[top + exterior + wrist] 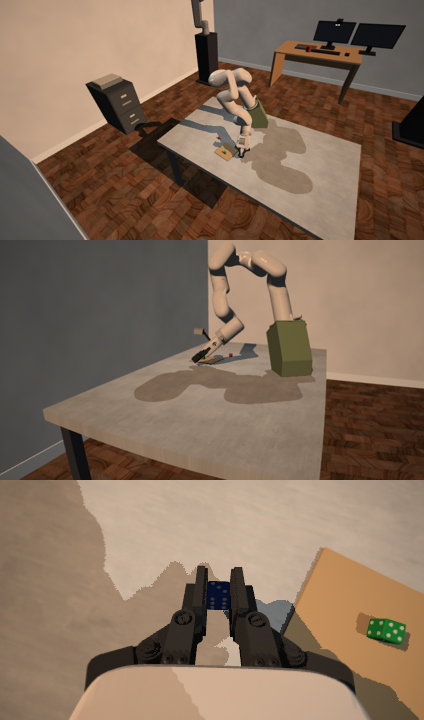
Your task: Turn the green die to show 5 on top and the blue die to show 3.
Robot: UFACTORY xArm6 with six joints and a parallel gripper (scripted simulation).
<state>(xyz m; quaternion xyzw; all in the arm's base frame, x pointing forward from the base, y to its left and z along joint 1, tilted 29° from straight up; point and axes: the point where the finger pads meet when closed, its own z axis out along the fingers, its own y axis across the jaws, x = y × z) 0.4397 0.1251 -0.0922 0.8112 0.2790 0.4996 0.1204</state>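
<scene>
The blue die is 1 cm below my hand and 1 cm ahead of it. From my hand the other things lie so: tan mat: 13 cm to the right, 4 cm below, 1 cm ahead; then green die: 13 cm to the right, 3 cm below, 3 cm ahead; then red die: 26 cm to the right, 8 cm behind, 3 cm below.
</scene>
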